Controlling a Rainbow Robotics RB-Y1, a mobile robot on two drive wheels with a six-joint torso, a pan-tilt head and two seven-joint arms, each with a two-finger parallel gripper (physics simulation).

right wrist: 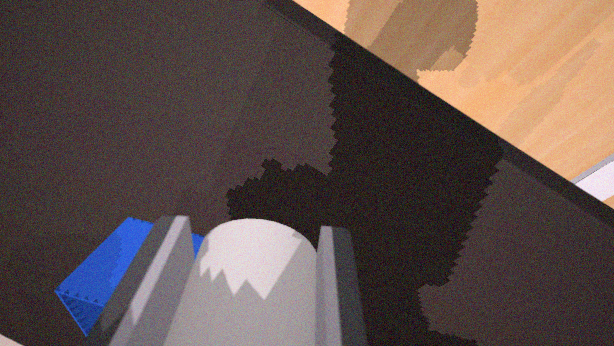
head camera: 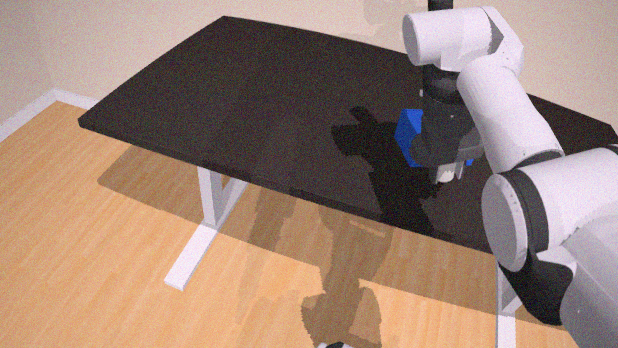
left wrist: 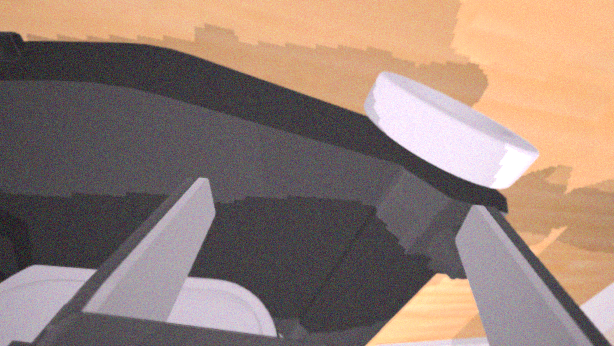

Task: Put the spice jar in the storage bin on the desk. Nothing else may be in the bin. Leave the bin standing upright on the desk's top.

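Frame: origin at the robot's base, x ahead, y left, z up, level; centimetres.
Seen in the pictures: left gripper, fingertip midpoint: (left wrist: 333, 208); right gripper, fingertip midpoint: (right wrist: 255, 241) (head camera: 445, 177).
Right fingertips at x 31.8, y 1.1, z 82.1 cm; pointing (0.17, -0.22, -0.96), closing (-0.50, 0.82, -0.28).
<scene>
A point is followed by its place in that frame.
The spice jar (head camera: 446, 174) {x 30.9, y 1.3, z 83.5 cm} (right wrist: 252, 285) {x 30.8, y 1.3, z 84.0 cm}, pale grey-white and rounded, is between the fingers of my right gripper (head camera: 448, 176) {x 31.8, y 1.1, z 82.1 cm} (right wrist: 255, 241) {x 31.8, y 1.1, z 82.1 cm}, which is shut on it. The blue storage bin (head camera: 411, 131) {x 46.8, y 10.3, z 78.4 cm} (right wrist: 112, 257) {x 52.2, y -3.4, z 76.0 cm} stands on the dark desk (head camera: 225, 100) {x 42.1, y 53.5, z 72.0 cm} (right wrist: 150, 100) {x 40.2, y -7.3, z 72.0 cm}. In the head camera the bin is behind the right gripper and largely hidden by it; in the right wrist view it shows at the lower left, partly behind the jar and a finger. The bin's inside is mostly hidden. My left gripper (left wrist: 333, 208) {x -21.1, y 26.3, z 30.9 cm} is open, with nothing between its fingers.
The right arm (head camera: 505, 115) {x 13.1, y -0.4, z 105.7 cm} covers the right part of the desk in the head camera. The desk's front edge (head camera: 340, 205) {x 26.9, y 16.6, z 71.0 cm} (right wrist: 420, 87) {x 29.0, y 4.1, z 70.0 cm} has wood floor (head camera: 125, 250) {x 22.9, y 94.8, z 0.0 cm} (left wrist: 300, 25) {x -19.0, y 29.5, z 0.0 cm} beyond it. Dark and white robot parts (left wrist: 250, 150) {x -22.7, y 19.9, z 16.9 cm} show behind the left gripper's fingers.
</scene>
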